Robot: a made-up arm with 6 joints. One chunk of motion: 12 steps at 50 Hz.
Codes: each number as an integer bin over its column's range. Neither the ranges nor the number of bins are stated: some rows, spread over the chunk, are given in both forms.
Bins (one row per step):
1: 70 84 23 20 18 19
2: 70 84 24 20 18 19
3: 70 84 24 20 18 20
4: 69 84 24 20 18 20
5: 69 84 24 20 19 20
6: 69 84 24 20 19 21
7: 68 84 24 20 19 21
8: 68 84 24 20 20 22
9: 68 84 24 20 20 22
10: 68 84 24 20 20 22
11: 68 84 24 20 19 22
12: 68 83 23 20 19 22
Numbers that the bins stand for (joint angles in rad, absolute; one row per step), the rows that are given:
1: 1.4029 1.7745 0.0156 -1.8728 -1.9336 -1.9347
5: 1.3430 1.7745 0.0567 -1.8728 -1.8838 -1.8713
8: 1.2831 1.7745 0.0567 -1.8728 -1.8340 -1.7444
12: 1.2831 1.7248 0.0156 -1.8728 -1.8838 -1.7444
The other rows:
2: 1.4029 1.7745 0.0567 -1.8728 -1.9336 -1.9347
3: 1.4029 1.7745 0.0567 -1.8728 -1.9336 -1.8713
4: 1.3430 1.7745 0.0567 -1.8728 -1.9336 -1.8713
6: 1.3430 1.7745 0.0567 -1.8728 -1.8838 -1.8079
7: 1.2831 1.7745 0.0567 -1.8728 -1.8838 -1.8079
9: 1.2831 1.7745 0.0567 -1.8728 -1.8340 -1.7444
10: 1.2831 1.7745 0.0567 -1.8728 -1.8340 -1.7444
11: 1.2831 1.7745 0.0567 -1.8728 -1.8838 -1.7444

